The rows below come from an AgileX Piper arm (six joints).
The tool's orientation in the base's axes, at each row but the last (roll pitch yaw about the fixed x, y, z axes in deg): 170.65 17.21 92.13; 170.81 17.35 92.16; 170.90 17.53 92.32; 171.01 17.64 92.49; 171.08 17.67 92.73; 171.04 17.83 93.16; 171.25 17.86 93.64; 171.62 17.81 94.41; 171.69 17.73 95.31; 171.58 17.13 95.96; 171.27 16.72 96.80; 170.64 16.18 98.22
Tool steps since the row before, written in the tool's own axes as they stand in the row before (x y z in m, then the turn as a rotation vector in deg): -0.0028 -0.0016 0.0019 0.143 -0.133 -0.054; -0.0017 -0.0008 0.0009 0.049 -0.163 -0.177; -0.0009 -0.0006 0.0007 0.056 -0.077 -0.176; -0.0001 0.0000 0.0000 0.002 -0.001 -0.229; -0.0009 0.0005 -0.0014 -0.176 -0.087 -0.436; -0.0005 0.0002 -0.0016 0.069 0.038 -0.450; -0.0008 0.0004 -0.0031 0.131 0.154 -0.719; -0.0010 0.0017 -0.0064 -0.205 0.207 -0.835; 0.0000 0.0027 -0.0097 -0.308 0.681 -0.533; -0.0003 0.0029 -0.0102 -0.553 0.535 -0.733; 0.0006 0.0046 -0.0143 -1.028 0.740 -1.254; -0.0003 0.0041 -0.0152 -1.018 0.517 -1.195
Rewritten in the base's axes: -0.0011 -0.0034 -0.0012 -0.145 0.141 -0.012; -0.0006 -0.0019 -0.0005 -0.192 0.084 0.127; -0.0004 -0.0011 -0.0005 -0.108 0.098 0.137; 0.0000 -0.0001 0.0000 -0.040 0.069 0.215; 0.0003 -0.0004 0.0017 -0.151 -0.048 0.451; -0.0001 0.0000 0.0017 -0.044 0.202 0.408; -0.0001 0.0002 0.0032 0.021 0.352 0.659; 0.0007 0.0011 0.0066 0.078 0.073 0.878; 0.0010 0.0031 0.0095 0.604 -0.047 0.690; 0.0011 0.0029 0.0101 0.450 -0.246 0.931; 0.0018 0.0051 0.0140 0.608 -0.527 1.590; 0.0010 0.0043 0.0151 0.402 -0.574 1.497
